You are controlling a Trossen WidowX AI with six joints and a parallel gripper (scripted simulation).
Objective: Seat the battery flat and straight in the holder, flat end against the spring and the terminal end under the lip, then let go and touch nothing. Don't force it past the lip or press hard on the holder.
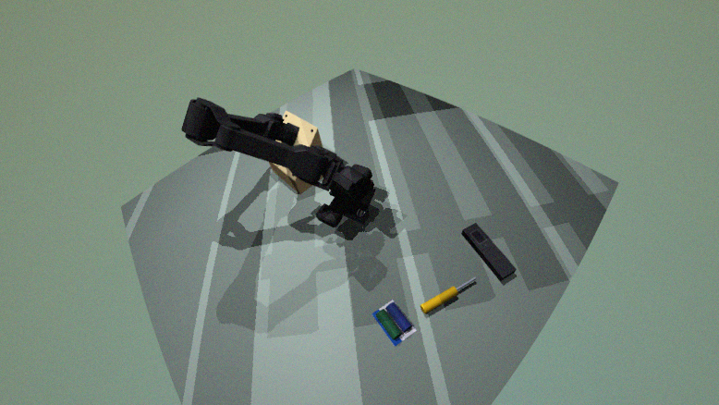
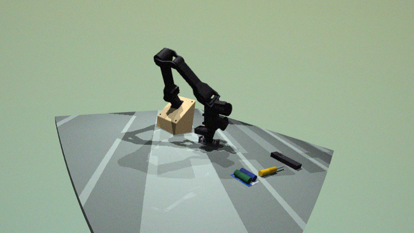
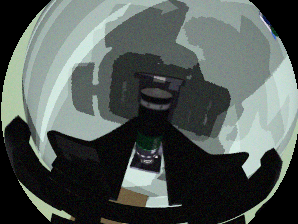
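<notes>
My gripper tip is 1 cm below the battery. Also, from my gripper tip: yellow-handled screwdriver: 35 cm ahead, 3 cm to the right; then black remote: 36 cm ahead, 12 cm to the left.
</notes>
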